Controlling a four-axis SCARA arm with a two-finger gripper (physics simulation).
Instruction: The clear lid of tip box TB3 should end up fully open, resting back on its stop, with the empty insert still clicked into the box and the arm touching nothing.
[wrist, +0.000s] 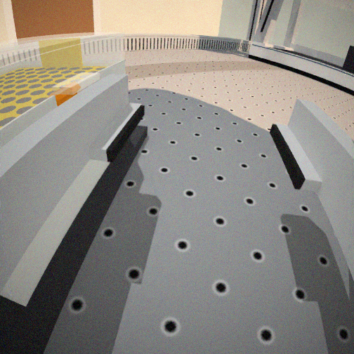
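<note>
My gripper is shut as far as it goes, with a gap between its black-padded fingertips and no thing in it. It is above the perforated deck. At the left edge, beyond the left finger, part of a clear-walled box shows, with a yellow insert full of round grey holes inside. An orange tab is on the box's near side. The left finger hides part of the box. I cannot tell the lid from the clear walls, nor its angle, nor whether this box is TB3.
The perforated deck extends under and beyond the fingers, with the gripper's shadows on it. A slotted rim curves along the back. A pale ledge with a dark lower edge runs along the back right. A brown panel is at the upper left.
</note>
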